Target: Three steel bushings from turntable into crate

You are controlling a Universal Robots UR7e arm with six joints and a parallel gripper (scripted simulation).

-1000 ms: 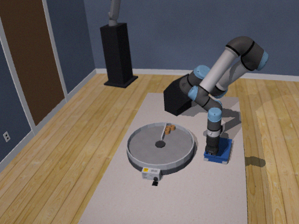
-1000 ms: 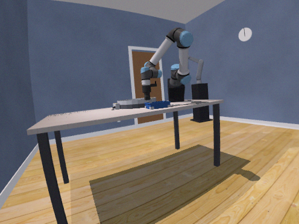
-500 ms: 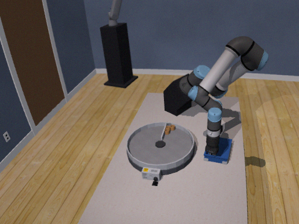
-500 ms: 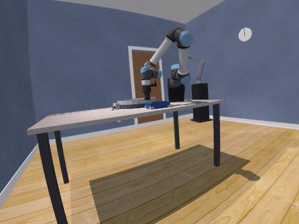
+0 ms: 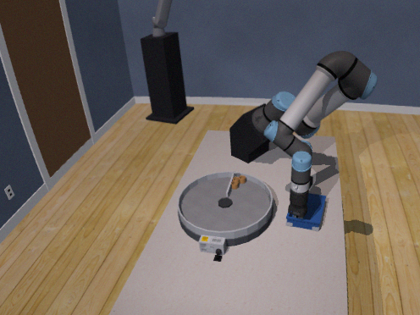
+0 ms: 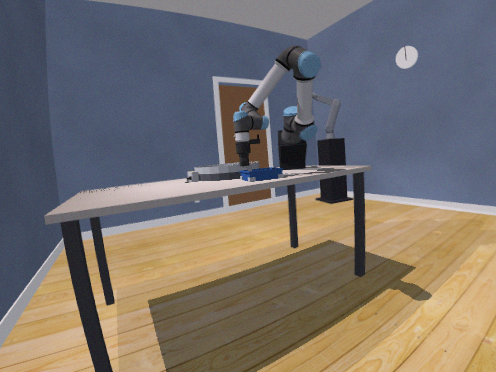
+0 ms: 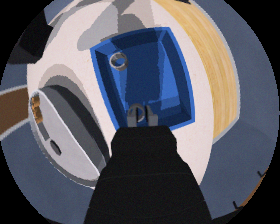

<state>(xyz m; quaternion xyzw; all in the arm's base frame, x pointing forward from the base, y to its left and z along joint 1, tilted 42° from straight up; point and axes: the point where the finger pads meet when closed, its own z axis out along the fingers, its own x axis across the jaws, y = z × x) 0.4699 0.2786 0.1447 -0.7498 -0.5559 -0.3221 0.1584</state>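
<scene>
Now: the blue crate 5 cm behind my hand and 2 cm to the left of it. Round my hand: round grey turntable: 5 cm ahead, 33 cm to the right, 2 cm above.
</scene>
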